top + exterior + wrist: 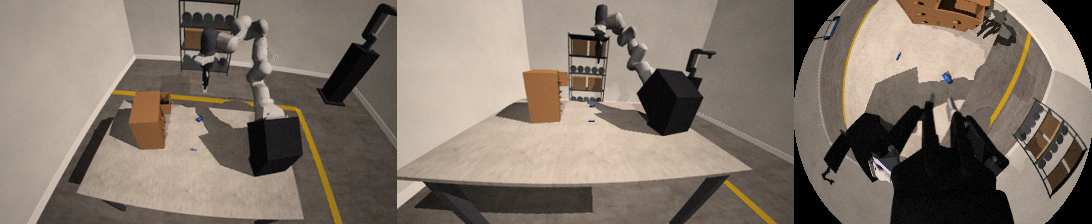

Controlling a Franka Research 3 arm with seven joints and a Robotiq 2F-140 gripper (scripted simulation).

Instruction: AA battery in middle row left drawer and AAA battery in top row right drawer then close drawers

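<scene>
Right now my hand is 39 cm above the AAA battery, 26 cm to the right of it and 4 cm short of it. From my hand the other things lie so: larger blue battery 38 cm below, 4 cm to the right, 1 cm ahead; then green cylinder 38 cm ahead, 27 cm below, 20 cm to the left.
</scene>
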